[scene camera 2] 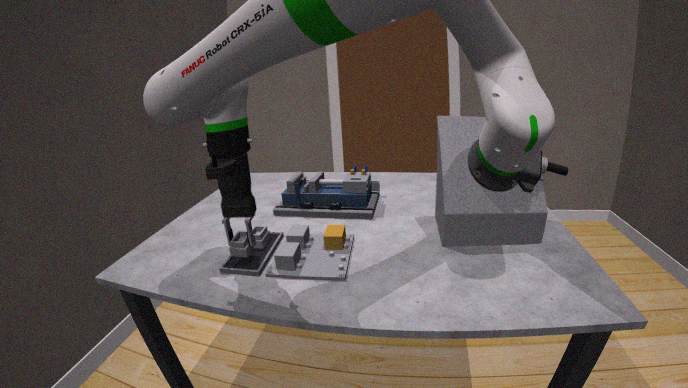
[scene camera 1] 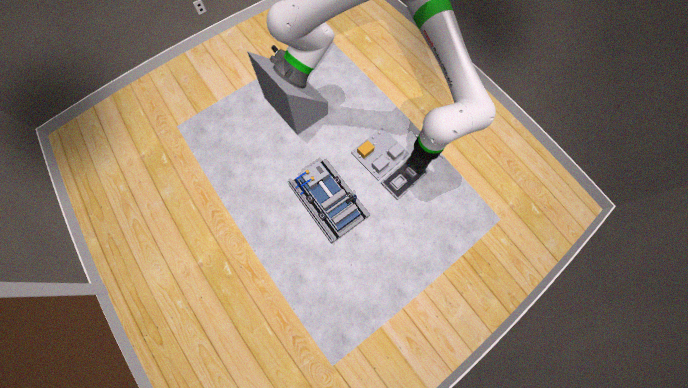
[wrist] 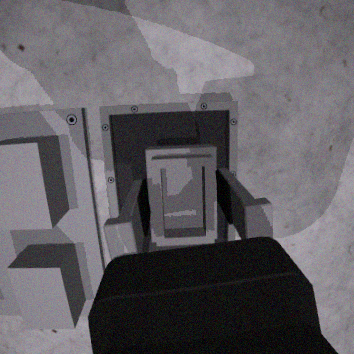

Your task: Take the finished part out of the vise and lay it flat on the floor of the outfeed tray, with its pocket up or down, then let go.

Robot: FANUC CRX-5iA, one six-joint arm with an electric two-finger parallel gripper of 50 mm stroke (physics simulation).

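Frame: origin at the arm's base, x left, y ahead, z down, level; metres.
Where they show: gripper, fingertip midpoint: [scene camera 2: 241,244] [scene camera 1: 414,168] [wrist: 181,190]; arm's base at its link origin: [scene camera 2: 495,163] [scene camera 1: 289,77].
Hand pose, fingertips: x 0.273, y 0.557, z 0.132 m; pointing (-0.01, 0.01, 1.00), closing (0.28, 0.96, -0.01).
Things, the pixels of their top centre, and the offset from my fingertips.
- grey finished part at its top centre: [wrist: 184,205] [scene camera 2: 240,235] dx -0.003, dy +0.001, dz -0.020 m
- grey pocketed part at its top centre: [scene camera 2: 257,230] [scene camera 1: 399,180] dx -0.085, dy +0.011, dz +0.008 m
- grey vise at its top centre: [scene camera 2: 326,174] [scene camera 1: 327,192] dx -0.368, dy -0.071, dz -0.050 m
- grey plate at its top centre: [scene camera 2: 312,252] [scene camera 1: 380,152] dx -0.070, dy -0.144, dz +0.041 m
- orange block at its top centre: [scene camera 2: 334,230] [scene camera 1: 366,147] dx -0.124, dy -0.181, dz +0.005 m
My gripper [scene camera 2: 238,234] [wrist: 181,190] points straight down over the outfeed tray, shut on the finished part. The grey finished part [scene camera 2: 240,245] [wrist: 156,200] is held level with its pocket up, low inside the tray outline; whether its underside touches the tray floor cannot be told. The dark outfeed tray [scene camera 1: 390,191] [scene camera 2: 240,271] [wrist: 169,108] has a low light rim. Another grey pocketed part [scene camera 1: 398,181] [scene camera 2: 259,238] lies in the tray beside the held one; the gripper body hides it in the wrist view. The blue and grey vise [scene camera 1: 341,218] [scene camera 2: 327,196] shows no part between its jaws.
Close beside the tray is a grey plate [scene camera 1: 377,140] [scene camera 2: 320,267] [wrist: 77,150] with pins, an orange block [scene camera 1: 365,148] [scene camera 2: 334,237] and two grey blocks [scene camera 1: 380,164] [scene camera 2: 287,256]. The arm's grey pedestal [scene camera 1: 300,112] [scene camera 2: 490,229] stands farther off on the table.
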